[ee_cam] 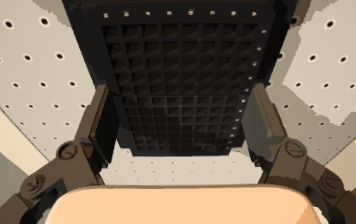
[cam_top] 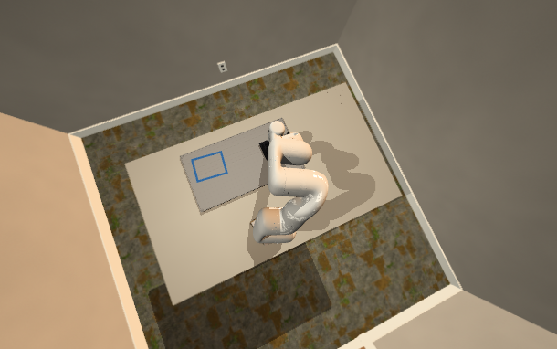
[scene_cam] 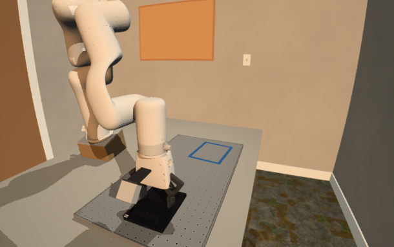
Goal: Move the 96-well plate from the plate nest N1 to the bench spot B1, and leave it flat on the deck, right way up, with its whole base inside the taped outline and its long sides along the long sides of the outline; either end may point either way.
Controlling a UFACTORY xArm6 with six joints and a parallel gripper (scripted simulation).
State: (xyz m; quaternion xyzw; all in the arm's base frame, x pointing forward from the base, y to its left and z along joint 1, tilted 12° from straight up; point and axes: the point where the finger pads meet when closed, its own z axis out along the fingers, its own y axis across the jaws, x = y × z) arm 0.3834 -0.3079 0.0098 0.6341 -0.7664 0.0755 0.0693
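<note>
The black plate nest N1 is 30 mm below my hand. From my hand the other things lie so: black 96-well plate 10 mm below; then white label 70 mm behind, 60 mm to the right, 20 mm below.
</note>
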